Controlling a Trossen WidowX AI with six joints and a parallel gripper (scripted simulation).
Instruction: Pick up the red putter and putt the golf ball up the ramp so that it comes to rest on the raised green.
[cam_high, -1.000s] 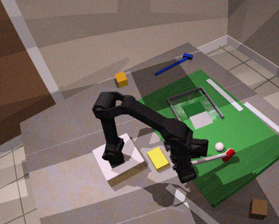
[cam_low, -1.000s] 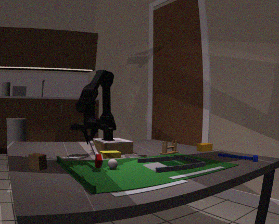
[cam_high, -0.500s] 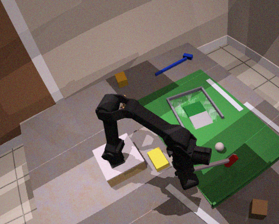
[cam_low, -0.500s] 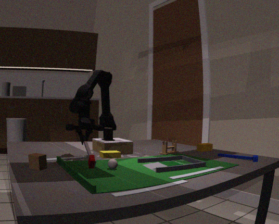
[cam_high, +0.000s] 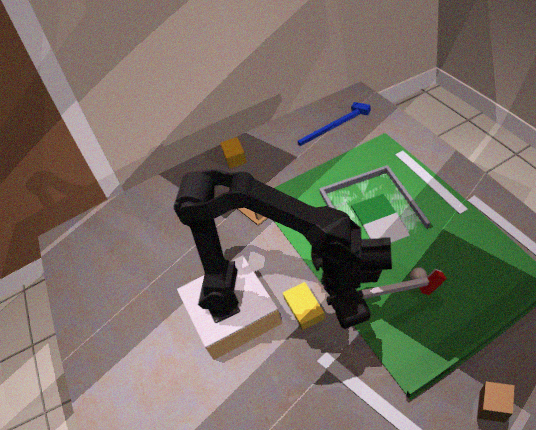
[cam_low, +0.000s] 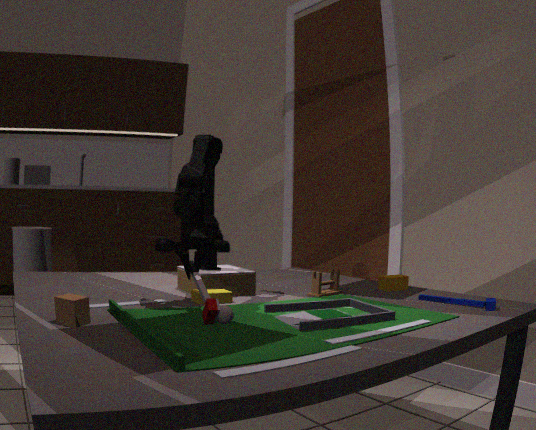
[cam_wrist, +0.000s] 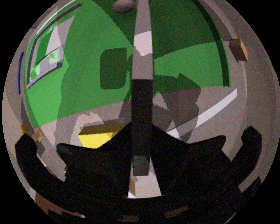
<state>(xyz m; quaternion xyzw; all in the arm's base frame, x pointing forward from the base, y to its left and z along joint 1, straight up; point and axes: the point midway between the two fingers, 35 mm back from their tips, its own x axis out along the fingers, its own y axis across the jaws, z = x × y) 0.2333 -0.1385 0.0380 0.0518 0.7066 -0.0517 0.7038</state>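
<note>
Right now my gripper tip is 12 cm short of the red putter and 2 cm to the left of it. Also, from my gripper tip: green mat (25 cm ahead, 14 cm to the left, 7 cm below); then golf ball (21 cm ahead, 5 cm below); then brown cube (35 cm to the right, 16 cm ahead, 4 cm below).
</note>
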